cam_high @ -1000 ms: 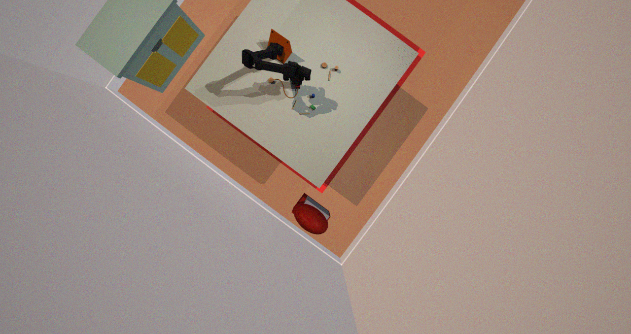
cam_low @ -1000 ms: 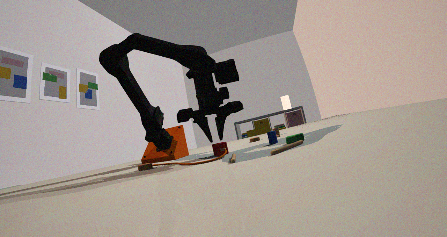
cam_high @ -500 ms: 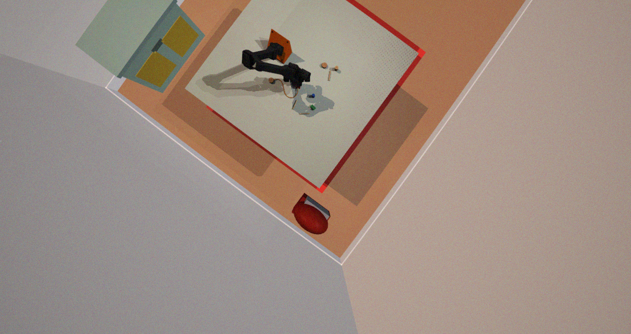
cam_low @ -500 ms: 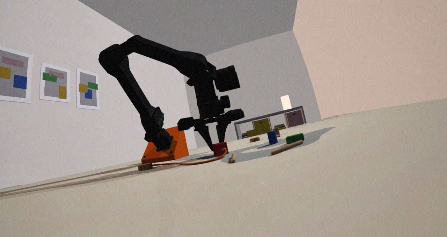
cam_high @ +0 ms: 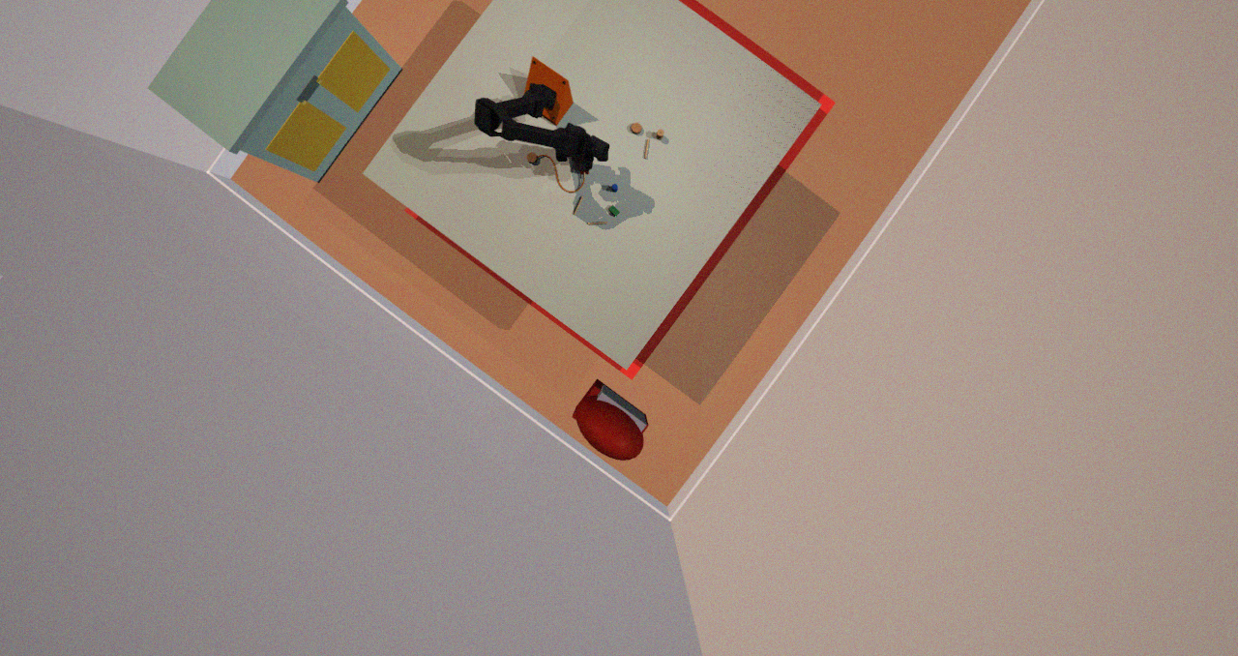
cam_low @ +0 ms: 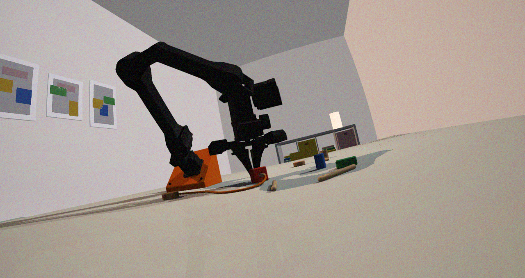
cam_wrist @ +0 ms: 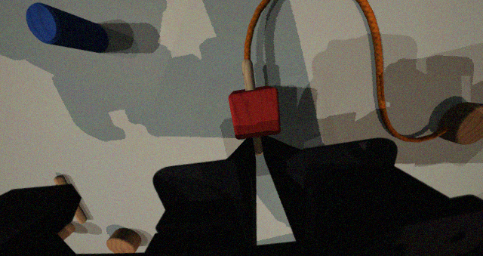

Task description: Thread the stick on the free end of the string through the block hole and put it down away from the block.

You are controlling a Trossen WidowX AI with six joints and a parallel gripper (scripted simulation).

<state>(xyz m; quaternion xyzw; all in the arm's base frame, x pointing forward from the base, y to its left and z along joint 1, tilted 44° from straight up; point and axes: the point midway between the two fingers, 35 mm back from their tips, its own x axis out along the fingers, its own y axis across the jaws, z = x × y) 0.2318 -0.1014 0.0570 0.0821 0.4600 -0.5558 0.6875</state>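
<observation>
My gripper tip is now 20 mm to the left of the red block, 20 mm short of it and 10 mm below it. From my gripper tip the other things lie so: green block (200 mm ahead, 100 mm to the right); then round wooden button (180 mm behind, 100 mm to the right); then blue cylinder (160 mm ahead, 30 mm to the right, 10 mm above).
</observation>
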